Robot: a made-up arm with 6 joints. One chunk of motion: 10 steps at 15 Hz.
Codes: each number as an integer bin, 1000 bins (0 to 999) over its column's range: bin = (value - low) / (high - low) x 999, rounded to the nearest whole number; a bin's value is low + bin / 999 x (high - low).
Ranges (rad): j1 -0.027..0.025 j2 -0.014..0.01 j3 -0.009..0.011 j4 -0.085..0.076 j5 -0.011..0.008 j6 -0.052..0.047
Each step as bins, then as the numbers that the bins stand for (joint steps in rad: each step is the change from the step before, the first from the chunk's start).
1 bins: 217 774 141 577 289 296
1 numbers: -0.01570 0.00459 -0.00618 0.00799 -0.00550 -0.02267
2 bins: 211 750 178 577 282 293
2 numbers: -0.01602 0.00402 -0.00544 0.00799 -0.00564 -0.02296
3 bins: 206 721 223 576 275 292
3 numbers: -0.01628 0.00332 -0.00454 0.00783 -0.00577 -0.02306
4 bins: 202 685 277 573 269 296
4 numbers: -0.01649 0.00246 -0.00345 0.00735 -0.00588 -0.02267
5 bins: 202 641 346 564 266 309
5 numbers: -0.01649 0.00140 -0.00207 0.00589 -0.00594 -0.02138
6 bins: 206 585 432 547 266 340
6 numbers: -0.01628 0.00005 -0.00035 0.00316 -0.00594 -0.01831
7 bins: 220 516 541 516 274 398
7 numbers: -0.01555 -0.00160 0.00183 -0.00184 -0.00579 -0.01256
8 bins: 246 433 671 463 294 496
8 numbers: -0.01420 -0.00360 0.00443 -0.01038 -0.00541 -0.00285
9 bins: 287 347 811 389 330 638
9 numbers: -0.01206 -0.00566 0.00724 -0.02231 -0.00472 0.01123
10 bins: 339 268 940 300 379 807
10 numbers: -0.00935 -0.00756 0.00982 -0.03665 -0.00379 0.02797
